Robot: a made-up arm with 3 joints. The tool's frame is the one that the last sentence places.
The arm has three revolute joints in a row. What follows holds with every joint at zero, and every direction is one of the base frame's. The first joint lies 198 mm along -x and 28 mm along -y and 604 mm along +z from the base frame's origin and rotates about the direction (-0.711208, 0.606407, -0.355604), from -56.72 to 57.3 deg. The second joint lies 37 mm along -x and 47 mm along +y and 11 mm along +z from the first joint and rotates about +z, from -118.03 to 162.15 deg. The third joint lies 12 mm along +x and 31 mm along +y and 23 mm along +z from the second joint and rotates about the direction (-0.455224, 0.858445, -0.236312), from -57.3 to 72.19 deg. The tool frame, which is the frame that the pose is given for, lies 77 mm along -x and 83 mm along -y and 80 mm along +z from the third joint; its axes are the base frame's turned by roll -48.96, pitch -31.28 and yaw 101.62 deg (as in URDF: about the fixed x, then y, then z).
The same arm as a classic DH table. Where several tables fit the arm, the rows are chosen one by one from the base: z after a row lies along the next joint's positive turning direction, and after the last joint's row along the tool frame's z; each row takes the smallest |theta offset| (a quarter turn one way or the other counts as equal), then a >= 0, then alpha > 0; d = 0 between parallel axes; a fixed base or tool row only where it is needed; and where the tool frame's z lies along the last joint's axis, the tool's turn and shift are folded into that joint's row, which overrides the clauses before.
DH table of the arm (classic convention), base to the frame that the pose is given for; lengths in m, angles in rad. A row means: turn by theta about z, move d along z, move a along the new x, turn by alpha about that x. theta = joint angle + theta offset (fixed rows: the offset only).
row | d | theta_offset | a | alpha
base (fixed) | 0.6544 | 0.8648 | -0.1498 | -1.9344
joint 1 | 0.2045 | 0 | 0.0118 | 1.9344
joint 2 | 0.0616 | -0.3772 | 0.0251 | -1.8094
joint 3 | -0.0006 | -1.0072 | 0.0012 | 1.8179
tool (fixed) | 0.1312 | 0.769 | 0 | 0
Joint limits (rad, base to tool): -0.99..1.0001 -2.06..2.8301 -1.0001..1.26

